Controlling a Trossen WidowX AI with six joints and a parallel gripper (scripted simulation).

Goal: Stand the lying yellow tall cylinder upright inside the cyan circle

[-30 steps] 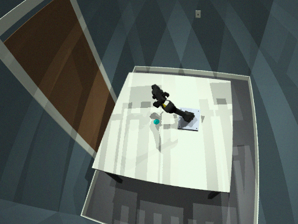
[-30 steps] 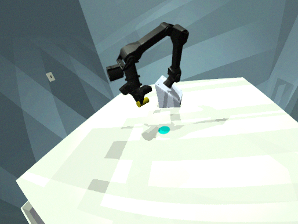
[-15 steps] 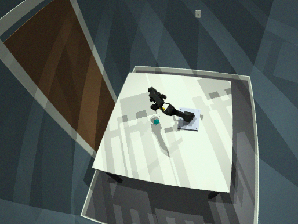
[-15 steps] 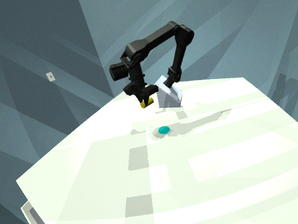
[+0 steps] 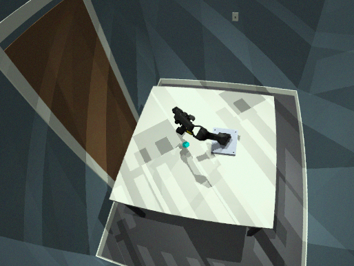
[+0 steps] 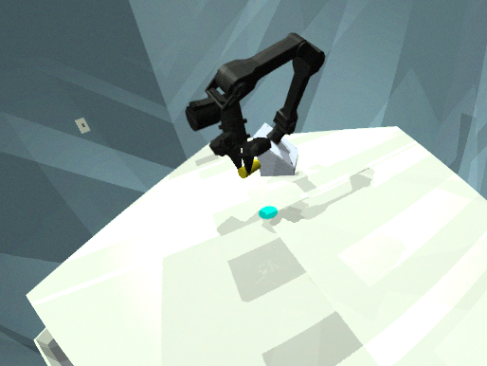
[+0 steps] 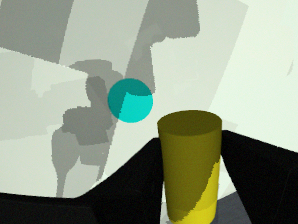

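The cyan circle is 14 cm below my gripper tip, 5 cm to the left of it and 1 cm ahead of it. From my gripper tip the other things lie so: yellow cylinder 2 cm behind, 1 cm to the left.
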